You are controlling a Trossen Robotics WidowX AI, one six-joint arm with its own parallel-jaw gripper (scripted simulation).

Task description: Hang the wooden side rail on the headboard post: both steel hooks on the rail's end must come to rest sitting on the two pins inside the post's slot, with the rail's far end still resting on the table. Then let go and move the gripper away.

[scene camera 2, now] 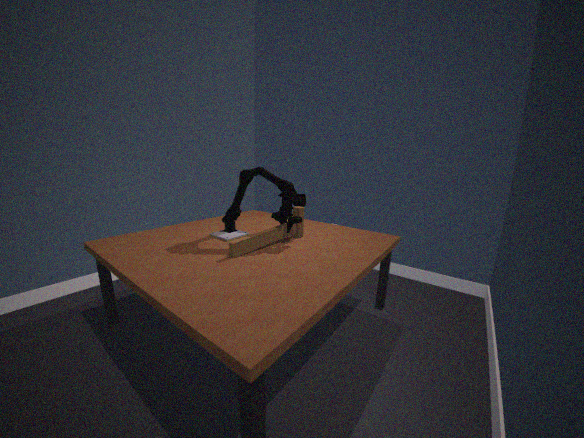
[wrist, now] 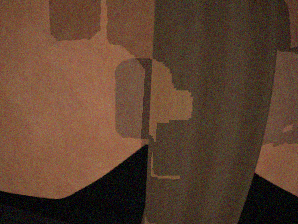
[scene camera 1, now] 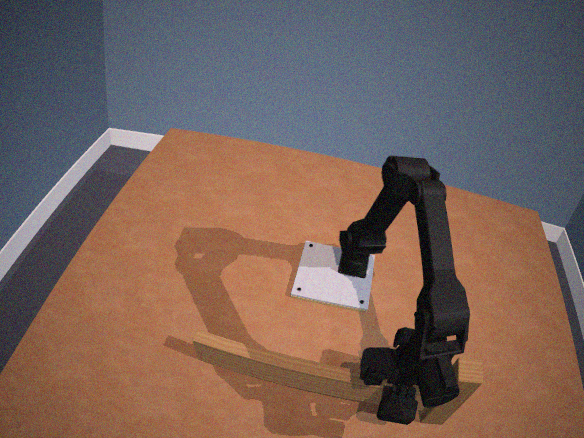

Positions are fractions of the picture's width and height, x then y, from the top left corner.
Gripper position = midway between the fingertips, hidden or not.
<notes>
In view: my gripper (scene camera 1: 0.67, 0.90) and a wooden side rail (scene camera 1: 0.51, 0.85).
My gripper also shows in the wrist view (wrist: 0.60, 0.69).
</notes>
